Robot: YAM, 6 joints.
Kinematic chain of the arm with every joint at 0, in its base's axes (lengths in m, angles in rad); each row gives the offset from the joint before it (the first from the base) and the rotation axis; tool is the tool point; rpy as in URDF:
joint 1: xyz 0 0 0.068 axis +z
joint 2: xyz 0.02 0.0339 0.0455 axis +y
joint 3: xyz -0.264 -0.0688 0 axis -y
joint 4: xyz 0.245 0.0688 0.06 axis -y
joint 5: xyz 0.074 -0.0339 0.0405 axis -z
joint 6: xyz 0.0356 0 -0.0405 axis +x
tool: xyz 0 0 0 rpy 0 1.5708 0
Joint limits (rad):
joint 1: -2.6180..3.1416
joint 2: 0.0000..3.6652
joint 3: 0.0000..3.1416
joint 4: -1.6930..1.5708
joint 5: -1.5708..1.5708
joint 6: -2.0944..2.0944
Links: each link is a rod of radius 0.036 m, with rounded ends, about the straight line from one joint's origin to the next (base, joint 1, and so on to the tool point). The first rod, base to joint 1, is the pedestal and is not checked.
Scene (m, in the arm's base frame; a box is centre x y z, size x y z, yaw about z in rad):
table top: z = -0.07
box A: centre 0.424 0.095 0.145 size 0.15 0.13 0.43 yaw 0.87
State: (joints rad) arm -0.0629 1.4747 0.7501 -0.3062 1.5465 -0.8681
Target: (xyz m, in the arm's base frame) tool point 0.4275 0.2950 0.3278
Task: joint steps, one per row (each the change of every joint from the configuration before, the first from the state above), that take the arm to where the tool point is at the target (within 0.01 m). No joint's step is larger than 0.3 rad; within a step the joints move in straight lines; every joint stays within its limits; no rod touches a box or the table.
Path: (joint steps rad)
1: 0.1736 -0.2296 0.0592 -0.2059 -0.0031 0.1133
2: 0.1737 -0.2296 0.0592 -0.2059 -0.0031 0.1132
3: 0.2639 0.0262 0.2449 0.1037 -0.1871 -0.0146
4: 0.2639 0.0263 0.2449 0.1036 -0.1872 -0.0147
5: -0.0364 0.2861 0.1634 0.1577 -0.0042 -0.0493
6: -0.0364 0.2862 0.1635 0.1576 -0.0042 -0.0493
7: -0.0364 0.2862 0.1634 0.1577 -0.0043 -0.0493
8: -0.0364 0.2862 0.1635 0.1577 -0.0042 -0.0493

